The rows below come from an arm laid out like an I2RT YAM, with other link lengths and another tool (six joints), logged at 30 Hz.
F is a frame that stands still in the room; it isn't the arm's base.
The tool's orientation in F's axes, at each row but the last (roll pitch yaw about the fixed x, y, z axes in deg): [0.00, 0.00, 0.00]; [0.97, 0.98, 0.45]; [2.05, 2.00, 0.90]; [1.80, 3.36, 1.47]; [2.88, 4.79, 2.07]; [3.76, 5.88, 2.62]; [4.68, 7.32, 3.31]
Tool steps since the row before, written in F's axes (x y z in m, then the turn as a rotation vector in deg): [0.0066, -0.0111, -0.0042, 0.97, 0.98, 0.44]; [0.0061, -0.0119, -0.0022, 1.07, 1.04, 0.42]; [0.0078, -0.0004, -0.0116, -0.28, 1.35, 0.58]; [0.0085, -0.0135, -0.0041, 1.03, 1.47, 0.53]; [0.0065, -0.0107, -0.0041, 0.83, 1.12, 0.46]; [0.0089, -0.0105, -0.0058, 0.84, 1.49, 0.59]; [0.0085, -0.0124, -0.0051, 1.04, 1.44, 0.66]
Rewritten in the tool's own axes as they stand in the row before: [0.0066, -0.0111, -0.0042, 0.97, 0.98, 0.44]; [0.0060, -0.0120, -0.0019, 1.07, 1.04, 0.42]; [0.0082, -0.0009, -0.0113, -0.28, 1.37, 0.52]; [0.0084, -0.0138, -0.0032, 1.03, 1.46, 0.55]; [0.0064, -0.0111, -0.0030, 0.83, 1.11, 0.48]; [0.0090, -0.0112, -0.0042, 0.84, 1.49, 0.58]; [0.0084, -0.0132, -0.0030, 1.03, 1.44, 0.68]
